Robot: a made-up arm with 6 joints.
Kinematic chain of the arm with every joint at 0, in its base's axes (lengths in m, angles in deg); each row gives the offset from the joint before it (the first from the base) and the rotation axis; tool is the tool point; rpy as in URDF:
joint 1: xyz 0 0 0.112 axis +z
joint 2: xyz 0 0 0 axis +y
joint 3: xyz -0.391 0 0.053 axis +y
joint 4: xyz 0.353 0 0.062 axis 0.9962 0 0.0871
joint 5: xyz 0 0 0 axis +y
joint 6: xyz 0.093 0 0.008 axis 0.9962 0 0.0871
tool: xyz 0 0 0 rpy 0 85 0
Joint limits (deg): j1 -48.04..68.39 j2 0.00..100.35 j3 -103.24..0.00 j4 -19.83..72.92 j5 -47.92..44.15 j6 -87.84..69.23
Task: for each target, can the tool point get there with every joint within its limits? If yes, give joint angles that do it. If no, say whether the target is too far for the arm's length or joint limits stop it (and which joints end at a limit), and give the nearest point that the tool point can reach.
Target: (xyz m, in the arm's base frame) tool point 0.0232 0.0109 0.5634
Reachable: yes | joints 34.20 21.80 -43.79 7.60 -19.42 27.59
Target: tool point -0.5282 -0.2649 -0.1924
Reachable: no: joint limits stop it (at a limit: joint 1, joint 2, joint 3, joint 4, joint 5) | nearest point 0.0406 -0.1441 0.0644 | short by 0.636 m
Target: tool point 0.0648 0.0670 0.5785
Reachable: yes | joints 43.36 32.25 -47.60 -7.77 -19.83 18.70
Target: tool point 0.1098 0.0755 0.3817
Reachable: yes | joints 24.91 29.44 -26.31 57.36 16.33 8.97
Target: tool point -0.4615 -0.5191 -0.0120
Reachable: no: joint limits stop it (at a limit: joint 2, joint 3, joint 5) | nearest point -0.4103 -0.4615 0.5323 | short by 0.550 m
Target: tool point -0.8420 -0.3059 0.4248
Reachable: no: too far | nearest point -0.5804 -0.2109 0.5323 | short by 0.298 m
